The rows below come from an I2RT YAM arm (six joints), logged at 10 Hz.
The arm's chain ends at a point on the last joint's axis. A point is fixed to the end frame.
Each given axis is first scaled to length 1.
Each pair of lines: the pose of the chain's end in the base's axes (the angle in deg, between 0 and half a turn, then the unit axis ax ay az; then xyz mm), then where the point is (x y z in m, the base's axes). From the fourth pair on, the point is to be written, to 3 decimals.
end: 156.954 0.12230 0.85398 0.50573 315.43 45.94 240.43
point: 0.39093 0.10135 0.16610
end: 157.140 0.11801 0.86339 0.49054 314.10 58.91 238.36
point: 0.38889 0.11202 0.16167
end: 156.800 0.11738 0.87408 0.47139 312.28 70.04 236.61
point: 0.38720 0.11931 0.15752
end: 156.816 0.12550 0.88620 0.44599 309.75 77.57 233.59
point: 0.384 0.121 0.151
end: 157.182 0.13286 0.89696 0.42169 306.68 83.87 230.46
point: 0.380 0.122 0.144
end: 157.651 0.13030 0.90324 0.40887 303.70 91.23 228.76
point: 0.376 0.128 0.141
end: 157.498 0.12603 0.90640 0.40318 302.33 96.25 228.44
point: 0.375 0.132 0.140
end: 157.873 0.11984 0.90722 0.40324 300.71 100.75 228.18
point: 0.372 0.137 0.140
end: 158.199 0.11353 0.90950 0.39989 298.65 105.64 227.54
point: 0.370 0.142 0.138
